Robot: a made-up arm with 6 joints.
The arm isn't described. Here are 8 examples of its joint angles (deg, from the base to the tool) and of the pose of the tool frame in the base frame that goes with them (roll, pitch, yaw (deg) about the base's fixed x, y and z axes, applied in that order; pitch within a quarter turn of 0, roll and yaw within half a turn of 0; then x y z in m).
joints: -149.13 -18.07 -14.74 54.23 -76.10 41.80
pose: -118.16 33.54 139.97 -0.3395 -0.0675 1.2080
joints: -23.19 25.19 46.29 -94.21 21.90 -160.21
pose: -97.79 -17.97 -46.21 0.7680 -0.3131 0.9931
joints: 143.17 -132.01 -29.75 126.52 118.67 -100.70
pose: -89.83 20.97 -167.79 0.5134 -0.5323 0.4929
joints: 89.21 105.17 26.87 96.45 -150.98 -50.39
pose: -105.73 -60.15 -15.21 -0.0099 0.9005 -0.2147
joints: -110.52 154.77 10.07 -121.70 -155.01 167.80
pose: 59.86 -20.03 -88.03 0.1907 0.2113 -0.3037
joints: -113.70 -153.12 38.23 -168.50 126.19 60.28
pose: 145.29 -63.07 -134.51 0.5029 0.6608 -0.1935
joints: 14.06 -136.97 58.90 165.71 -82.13 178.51
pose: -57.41 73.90 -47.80 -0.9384 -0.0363 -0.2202
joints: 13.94 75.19 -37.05 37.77 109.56 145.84
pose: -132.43 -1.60 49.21 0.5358 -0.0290 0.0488
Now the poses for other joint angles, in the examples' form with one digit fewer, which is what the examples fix.
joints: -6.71 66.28 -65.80 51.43 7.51 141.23
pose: -20.0 52.2 163.7 0.313 -0.162 0.179
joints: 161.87 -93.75 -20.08 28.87 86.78 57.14
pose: 131.0 -17.4 -48.5 0.589 -0.010 0.920
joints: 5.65 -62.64 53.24 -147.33 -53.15 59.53
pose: -73.6 -14.2 159.2 -0.699 0.099 1.234
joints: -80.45 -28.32 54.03 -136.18 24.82 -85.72
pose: -104.7 -59.2 -115.1 0.127 0.110 1.478
